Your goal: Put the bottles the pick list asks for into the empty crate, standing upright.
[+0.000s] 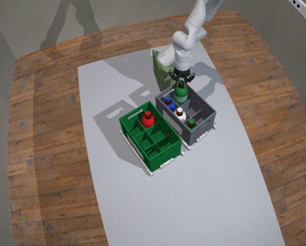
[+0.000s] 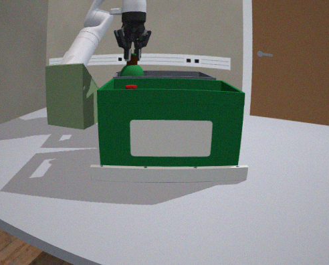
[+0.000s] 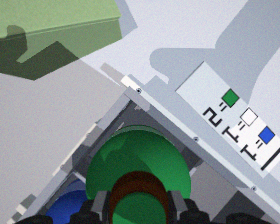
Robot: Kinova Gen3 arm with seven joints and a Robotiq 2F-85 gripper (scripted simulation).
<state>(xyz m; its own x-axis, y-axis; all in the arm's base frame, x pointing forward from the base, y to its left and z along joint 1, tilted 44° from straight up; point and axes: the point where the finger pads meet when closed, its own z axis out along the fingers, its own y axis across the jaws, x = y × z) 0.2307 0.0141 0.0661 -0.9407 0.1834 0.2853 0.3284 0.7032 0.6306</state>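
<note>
My gripper is now 40 mm short of the blue-label bottle, 80 mm to the left of it and 140 mm above it. From my hand the other things lie so: pick list: 10 mm ahead, 130 mm to the left, 230 mm below; then grey crate: 100 mm ahead, 10 mm to the left, 150 mm below; then white-label bottle: 120 mm ahead, 30 mm to the right, 140 mm below.
</note>
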